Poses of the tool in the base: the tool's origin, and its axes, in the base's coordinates. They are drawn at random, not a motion.
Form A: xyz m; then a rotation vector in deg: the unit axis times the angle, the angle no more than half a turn.
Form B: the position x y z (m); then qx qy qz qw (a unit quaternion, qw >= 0). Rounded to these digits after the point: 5 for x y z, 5 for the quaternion.
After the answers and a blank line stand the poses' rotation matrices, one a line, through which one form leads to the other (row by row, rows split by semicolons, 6 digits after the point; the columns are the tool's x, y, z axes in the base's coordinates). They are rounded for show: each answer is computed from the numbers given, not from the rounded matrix.
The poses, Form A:
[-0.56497 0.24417 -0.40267 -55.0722 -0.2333 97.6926]
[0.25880 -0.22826 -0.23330 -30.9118 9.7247 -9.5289]
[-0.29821 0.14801 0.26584 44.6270 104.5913 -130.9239]
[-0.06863 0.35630 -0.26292 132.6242 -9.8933 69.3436]
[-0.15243 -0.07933 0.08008 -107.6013 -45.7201 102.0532]
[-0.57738 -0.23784 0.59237 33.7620 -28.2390 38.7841]
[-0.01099 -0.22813 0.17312 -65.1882 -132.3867 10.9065]
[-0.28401 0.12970 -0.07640 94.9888 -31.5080 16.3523]
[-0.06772 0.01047 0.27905 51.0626 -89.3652 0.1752]
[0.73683 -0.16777 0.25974 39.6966 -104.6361 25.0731]
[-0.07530 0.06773 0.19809 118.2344 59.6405 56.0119]
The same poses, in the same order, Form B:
[-0.56497 0.24417 -0.40267 -0.40747 -0.00173 0.72281 0.55813]
[0.25880 -0.22826 -0.23330 -0.26587 0.08364 -0.08196 0.95687]
[-0.29821 0.14801 0.26584 0.25692 0.60214 -0.75374 0.05745]
[-0.06863 0.35630 -0.26292 0.85409 -0.06371 0.44657 0.25894]
[-0.15243 -0.07933 0.08008 -0.67717 -0.28773 0.64226 0.21484]
[-0.57738 -0.23784 0.59237 0.28193 -0.23581 0.32386 0.87179]
[-0.01099 -0.22813 0.17312 -0.42345 -0.85997 0.07085 0.27590]
[-0.28401 0.12970 -0.07640 0.72490 -0.24045 0.12479 0.63335]
[-0.06772 0.01047 0.27905 0.38806 -0.67915 0.00133 0.62303]
[0.73683 -0.16777 0.25974 0.29141 -0.76814 0.18406 0.53960]
[-0.07530 0.06773 0.19809 0.78158 0.39425 0.37026 0.31081]

-0.044914 -0.805440 -0.590972; 0.808254 -0.376971 0.452348; -0.587119 -0.457339 0.667932
0.972575 0.112369 0.203645; -0.201318 0.845196 0.495091; -0.116487 -0.522511 0.844638
-0.861382 0.396013 -0.318112; 0.222795 -0.268256 -0.937231; -0.456491 -0.878187 0.142841
0.593038 -0.340102 0.729820; 0.122439 -0.857779 -0.499224; 0.795811 0.385417 -0.467053
0.009436 0.113724 -0.993468; 0.665653 -0.742108 -0.078628; -0.746202 -0.660563 -0.082703
0.679014 -0.697645 -0.228539; 0.431723 0.631259 -0.644303; 0.593763 0.338825 0.729824
-0.489129 0.689222 -0.534534; 0.767409 0.631333 0.111810; 0.414531 -0.355516 -0.837718
0.853220 -0.506681 -0.123654; -0.190536 -0.082113 -0.978240; 0.485502 0.858214 -0.166601
0.077507 -0.528762 -0.845224; -0.525444 0.698814 -0.485353; 0.847290 0.481736 -0.223672
-0.247823 -0.646330 -0.721694; -0.249051 0.762398 -0.597262; 0.936246 0.031723 -0.349909
0.414946 0.386110 0.823856; 0.846440 -0.495925 -0.193899; 0.333704 0.777803 -0.532601

